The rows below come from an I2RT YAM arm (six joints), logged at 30 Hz.
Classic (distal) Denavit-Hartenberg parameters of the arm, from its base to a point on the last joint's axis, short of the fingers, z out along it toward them. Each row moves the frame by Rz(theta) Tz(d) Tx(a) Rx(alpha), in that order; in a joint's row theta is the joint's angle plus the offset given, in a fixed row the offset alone. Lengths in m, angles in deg.
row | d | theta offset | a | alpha
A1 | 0.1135 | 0 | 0.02 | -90
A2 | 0 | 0 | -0.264 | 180
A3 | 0 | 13.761 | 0.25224 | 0
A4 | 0 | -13.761 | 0.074 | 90
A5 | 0 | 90 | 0 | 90
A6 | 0.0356 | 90 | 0 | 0
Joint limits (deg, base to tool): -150..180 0..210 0..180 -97..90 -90..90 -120..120
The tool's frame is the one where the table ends.
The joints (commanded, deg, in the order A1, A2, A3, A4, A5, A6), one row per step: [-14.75 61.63 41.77 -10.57 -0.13 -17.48]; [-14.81 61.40 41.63 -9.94 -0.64 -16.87]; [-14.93 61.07 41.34 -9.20 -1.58 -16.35]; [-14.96 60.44 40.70 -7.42 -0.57 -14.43]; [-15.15 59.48 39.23 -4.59 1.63 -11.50]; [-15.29 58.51 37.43 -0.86 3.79 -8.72]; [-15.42 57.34 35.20 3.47 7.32 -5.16]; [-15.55 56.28 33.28 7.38 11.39 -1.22]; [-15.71 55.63 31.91 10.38 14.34 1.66]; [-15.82 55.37 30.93 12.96 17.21 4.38]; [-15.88 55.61 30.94 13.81 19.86 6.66]
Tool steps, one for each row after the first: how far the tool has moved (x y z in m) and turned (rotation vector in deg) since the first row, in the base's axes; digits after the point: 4 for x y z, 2 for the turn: [-0.0002 0.0001 0.0011 0.57 -0.89 0.08]; [-0.0007 0.0003 0.0018 1.26 -1.87 0.52]; [-0.0018 -0.0001 0.0034 1.96 -3.88 -1.29]; [-0.0045 -0.0017 0.0029 2.87 -6.63 -4.73]; [-0.0070 -0.0030 0.0021 3.66 -10.04 -7.92]; [-0.0109 -0.0047 0.0005 4.60 -14.16 -12.55]; [-0.0149 -0.0067 -0.0002 5.87 -18.44 -17.72]; [-0.0178 -0.0084 -0.0007 6.91 -21.81 -21.44]; [-0.0196 -0.0101 -0.0010 7.97 -24.83 -24.95]; [-0.0197 -0.0120 -0.0001 8.85 -26.54 -28.15]
